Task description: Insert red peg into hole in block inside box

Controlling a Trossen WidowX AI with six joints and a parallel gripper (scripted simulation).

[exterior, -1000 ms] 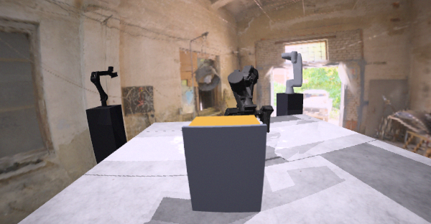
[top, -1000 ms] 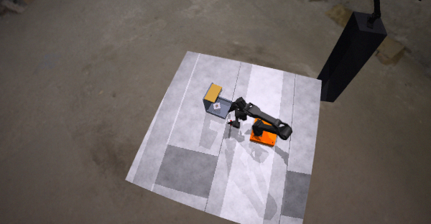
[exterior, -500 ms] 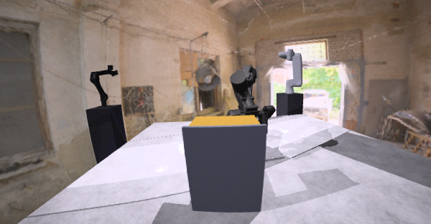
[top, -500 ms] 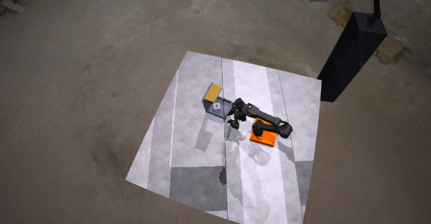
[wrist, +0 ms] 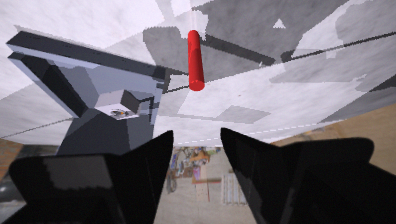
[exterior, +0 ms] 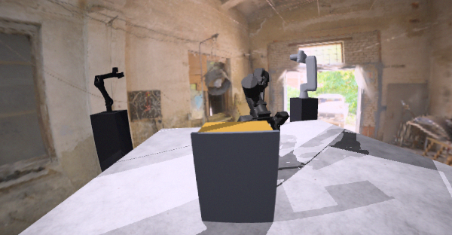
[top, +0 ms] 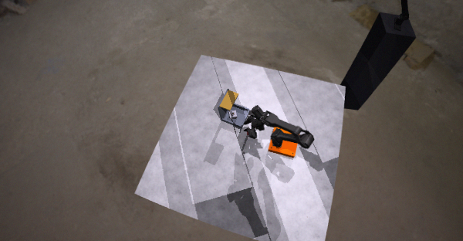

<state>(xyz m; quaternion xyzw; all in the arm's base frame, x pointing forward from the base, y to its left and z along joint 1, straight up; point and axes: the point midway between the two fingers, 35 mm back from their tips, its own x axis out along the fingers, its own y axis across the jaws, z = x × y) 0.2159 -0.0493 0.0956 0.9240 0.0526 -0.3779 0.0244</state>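
My gripper tip is now 70 mm above the red peg and 30 mm past it. Also, from my gripper tip: back wall 170 mm ahead, 160 mm to the right; roof 150 mm to the right, 120 mm ahead, 90 mm above.
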